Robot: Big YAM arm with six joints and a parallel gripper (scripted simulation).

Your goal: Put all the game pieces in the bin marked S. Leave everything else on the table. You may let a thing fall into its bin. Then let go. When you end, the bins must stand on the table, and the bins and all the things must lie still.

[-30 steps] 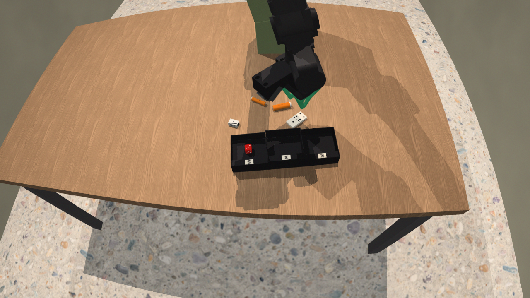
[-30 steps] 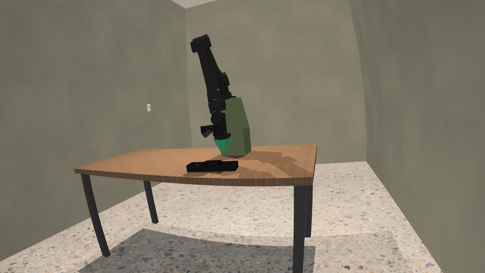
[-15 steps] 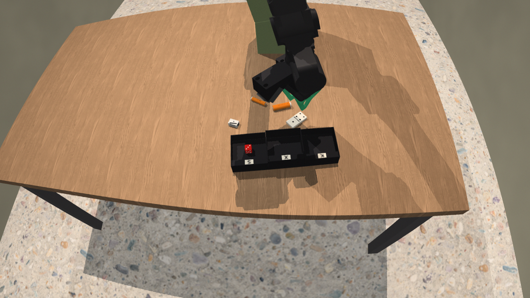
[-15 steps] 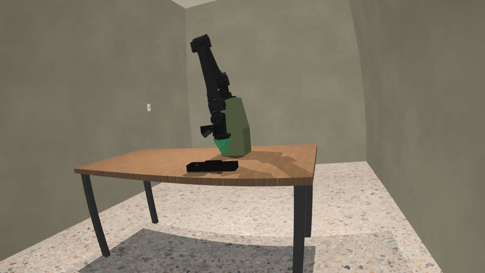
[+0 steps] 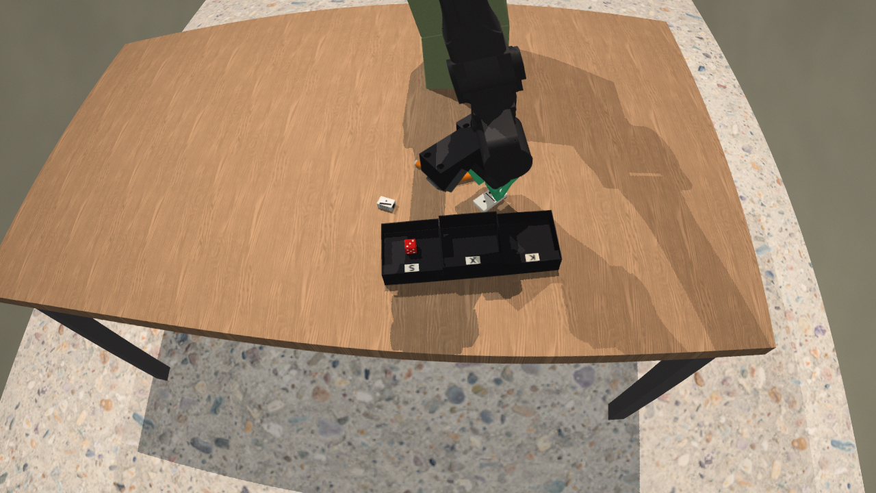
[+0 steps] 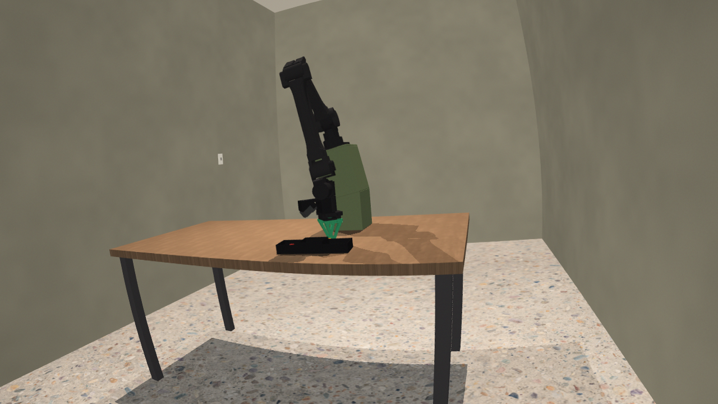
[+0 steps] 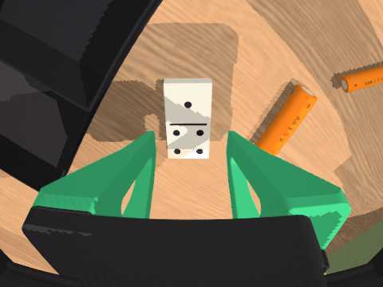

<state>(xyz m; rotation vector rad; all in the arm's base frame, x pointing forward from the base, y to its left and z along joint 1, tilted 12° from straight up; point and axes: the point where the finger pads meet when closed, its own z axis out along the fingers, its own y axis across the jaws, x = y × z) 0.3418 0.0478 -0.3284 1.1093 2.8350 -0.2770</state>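
My gripper is now 20 mm above the white domino. Round my hand: red die 110 mm to the right, 110 mm ahead, 10 mm below; black bin marked S 100 mm ahead, 20 mm to the right, 10 mm below; orange cylinder 110 mm to the right, 50 mm behind, 20 mm below.
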